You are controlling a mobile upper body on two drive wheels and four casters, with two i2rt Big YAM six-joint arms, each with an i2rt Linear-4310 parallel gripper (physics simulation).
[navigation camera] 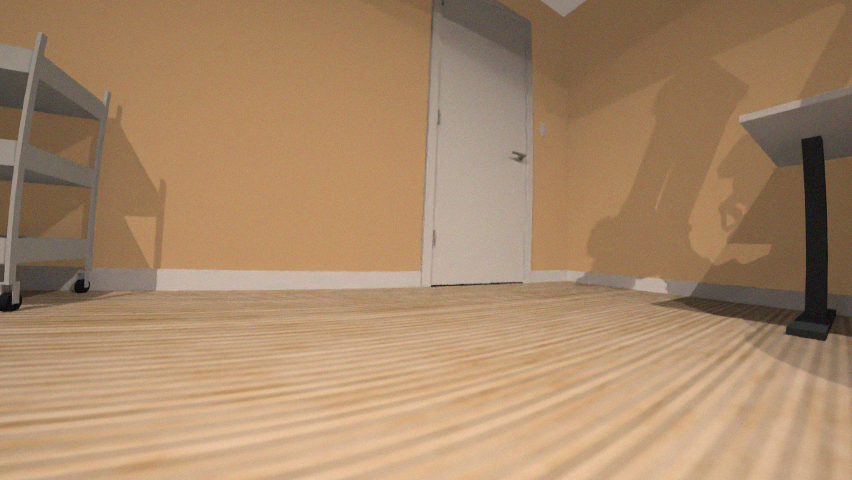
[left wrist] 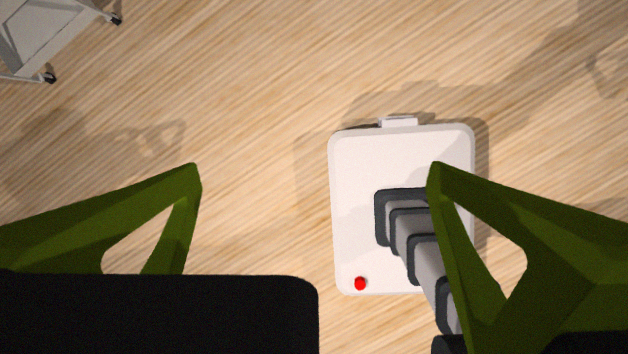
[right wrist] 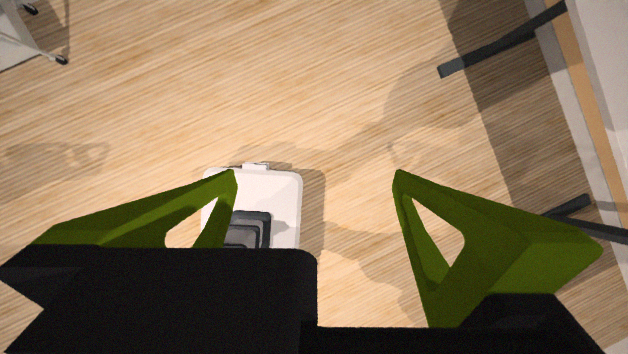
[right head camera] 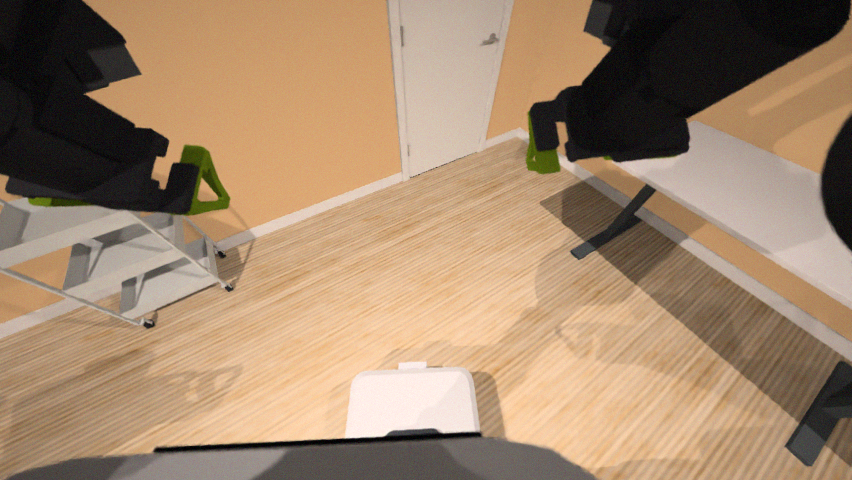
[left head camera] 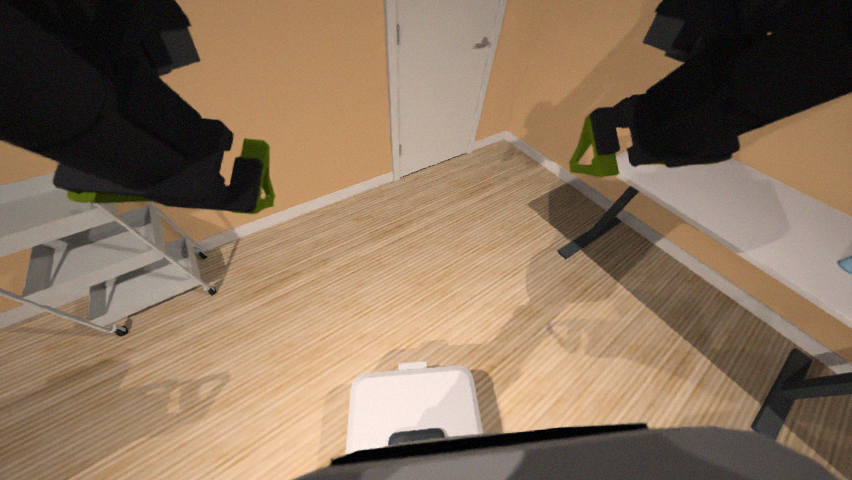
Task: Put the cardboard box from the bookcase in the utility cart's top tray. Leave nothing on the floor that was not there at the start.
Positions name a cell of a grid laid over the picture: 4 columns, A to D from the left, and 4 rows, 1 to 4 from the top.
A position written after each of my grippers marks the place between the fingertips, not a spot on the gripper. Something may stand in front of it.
my left gripper: left wrist B2; right head camera A2; left head camera B2; not seen in the navigation camera view (out of frame); not seen in the right wrist view (out of frame)
my right gripper: right wrist C3; right head camera C2; left head camera C2; not seen in the navigation camera view (out of frame); not seen in the left wrist view (out of frame)
